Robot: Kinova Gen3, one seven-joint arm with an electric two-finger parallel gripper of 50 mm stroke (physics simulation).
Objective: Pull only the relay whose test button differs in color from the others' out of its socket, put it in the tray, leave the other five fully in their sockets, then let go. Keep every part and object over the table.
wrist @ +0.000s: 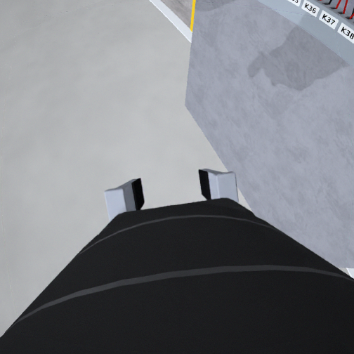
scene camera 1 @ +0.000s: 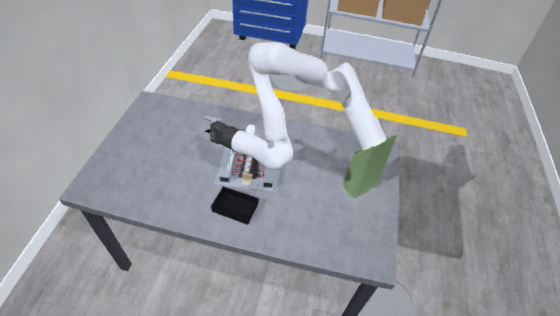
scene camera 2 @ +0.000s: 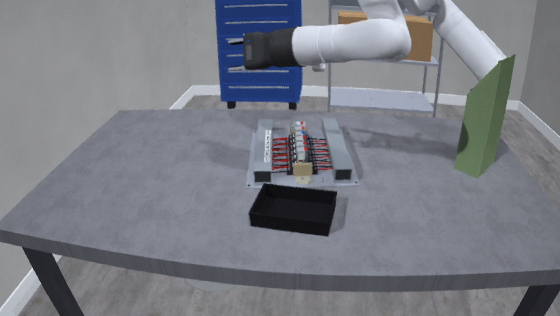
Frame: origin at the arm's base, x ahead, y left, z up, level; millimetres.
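Seen in the pictures: gripper, fingertip midpoint: (scene camera 1: 206, 124) (scene camera 2: 230, 55); arm's base, link origin: (scene camera 1: 374, 145) (scene camera 2: 493, 71).
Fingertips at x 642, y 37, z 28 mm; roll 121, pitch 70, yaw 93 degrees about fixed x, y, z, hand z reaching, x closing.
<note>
Pixels of each thing's top centre, then the offset from my fingertips to it. "*": a spot on its surface instead.
- grey panel plate, surface spot: (scene camera 2: 345, 183) * 254 mm back, 35 mm left, 302 mm down
- blue test button, top centre: (scene camera 2: 303, 132) 158 mm back, 111 mm right, 237 mm down
- black tray, surface spot: (scene camera 2: 290, 223) (scene camera 1: 230, 215) * 124 mm back, 206 mm left, 284 mm down
- grey wire duct, surface spot: (scene camera 2: 265, 125) * 54 mm back, 217 mm right, 263 mm down
The relays (scene camera 2: 301, 145) stand in a row in their sockets on the grey panel plate (scene camera 1: 257, 187) (scene camera 2: 345, 183). One relay toward the back has a blue test button (scene camera 2: 303, 132); the other visible buttons are red. In scene camera 1 the arm partly covers the row. The black tray (scene camera 1: 229, 215) (scene camera 2: 290, 223) stands in front of the plate and is empty. My gripper (scene camera 1: 206, 124) (scene camera 2: 229, 55) (wrist: 170, 186) is open and empty, pointing sideways, high above the table and left of the panel. No relay shows in the wrist view.
A grey wire duct (scene camera 2: 265, 125) (wrist: 328, 35) with labels K36 to K38 runs left of the relays, another duct (scene camera 2: 340, 150) right of them. Red and black wires lie between. A green arm mount (scene camera 1: 367, 170) (scene camera 2: 482, 120) stands at the table's right. A blue cabinet (scene camera 2: 260, 95) stands behind the table.
</note>
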